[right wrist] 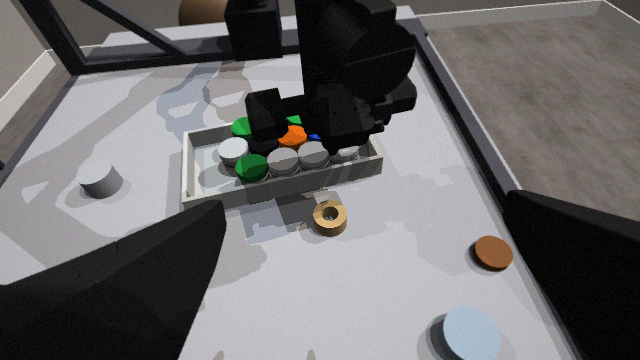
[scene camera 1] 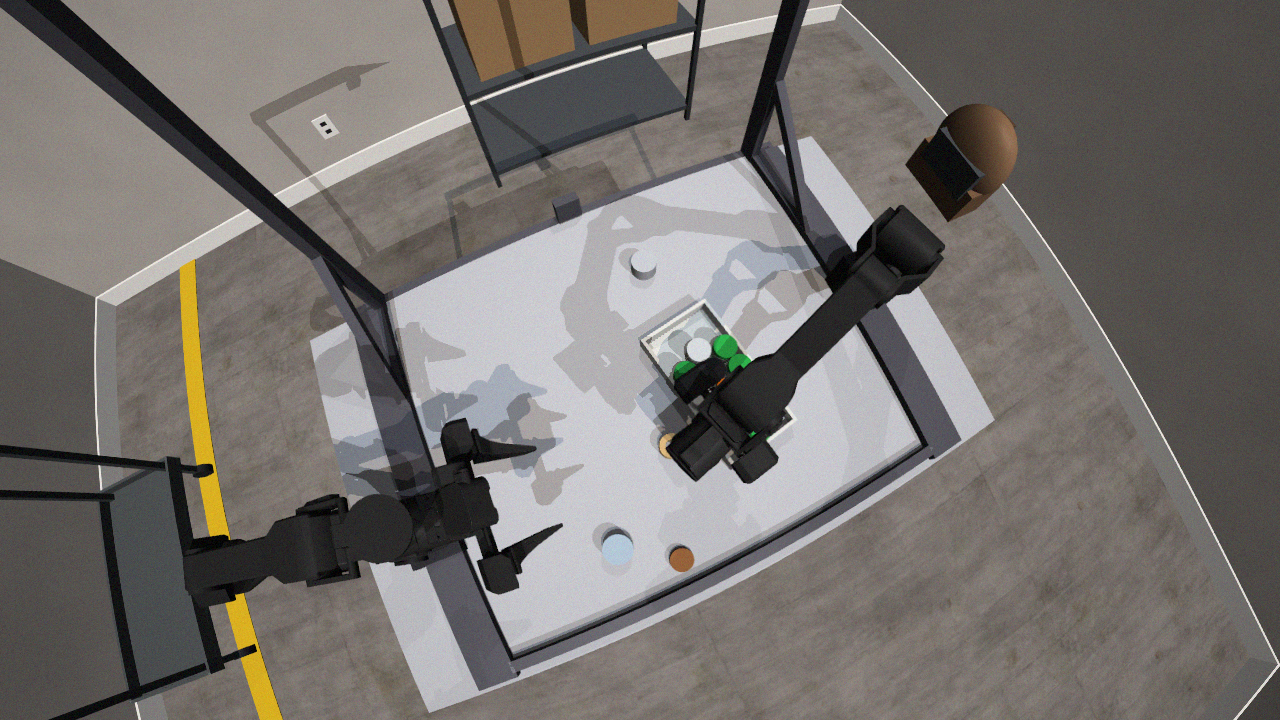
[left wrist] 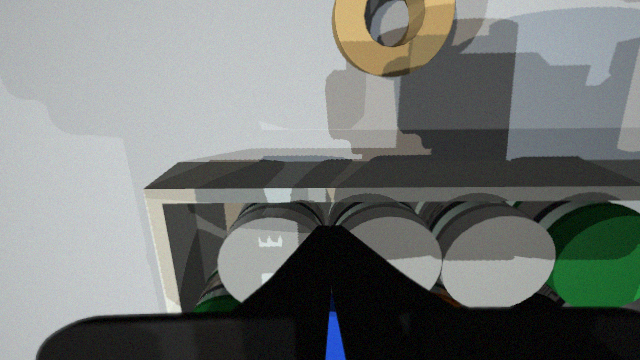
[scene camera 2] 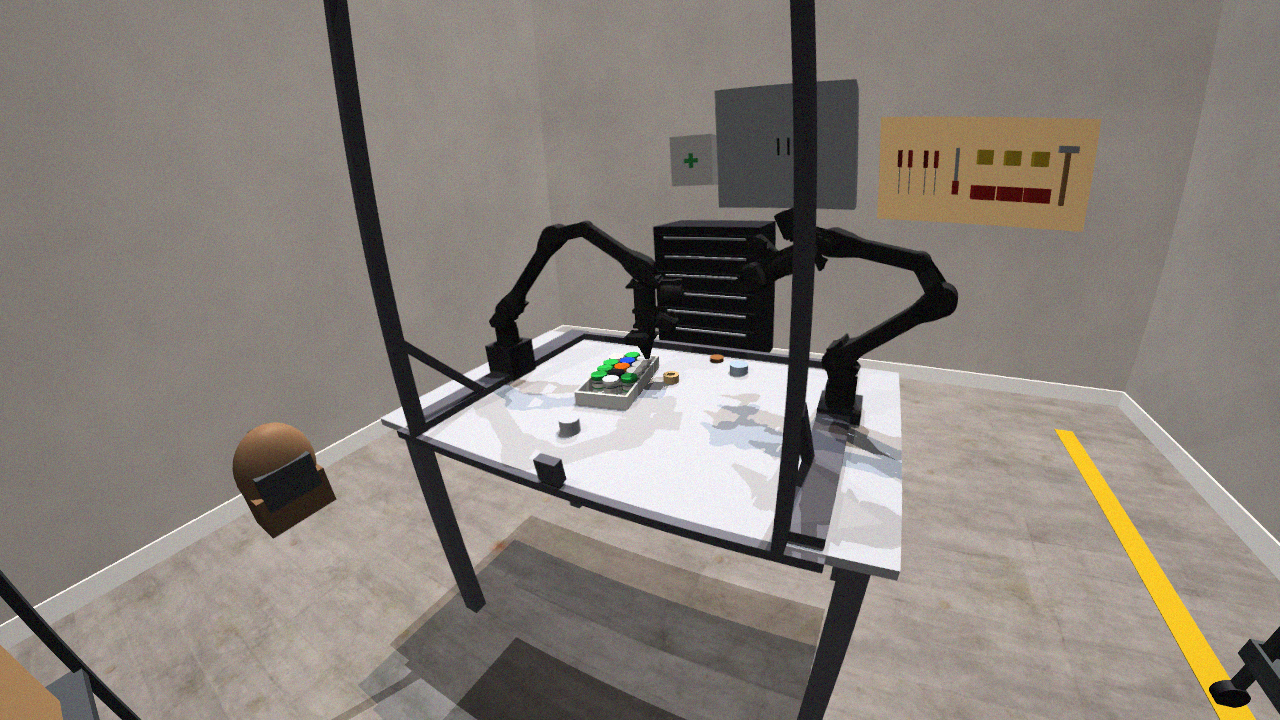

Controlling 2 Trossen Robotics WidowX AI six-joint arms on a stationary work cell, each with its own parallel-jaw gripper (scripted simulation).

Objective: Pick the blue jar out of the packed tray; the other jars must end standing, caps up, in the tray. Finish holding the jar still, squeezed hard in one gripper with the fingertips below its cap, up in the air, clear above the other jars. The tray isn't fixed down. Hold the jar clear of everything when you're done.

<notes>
I see my left gripper (scene camera 1: 717, 429), my right gripper (scene camera 1: 548, 486) and a grey cylinder (right wrist: 99, 178).
My left gripper shows as well in the right wrist view (right wrist: 332, 153), in the left wrist view (left wrist: 329, 237) and in scene camera 2 (scene camera 2: 647, 358). My right gripper shows as well in the right wrist view (right wrist: 362, 208) and in scene camera 2 (scene camera 2: 734, 284). The left wrist view does not show the grey cylinder: it is out of frame.
</notes>
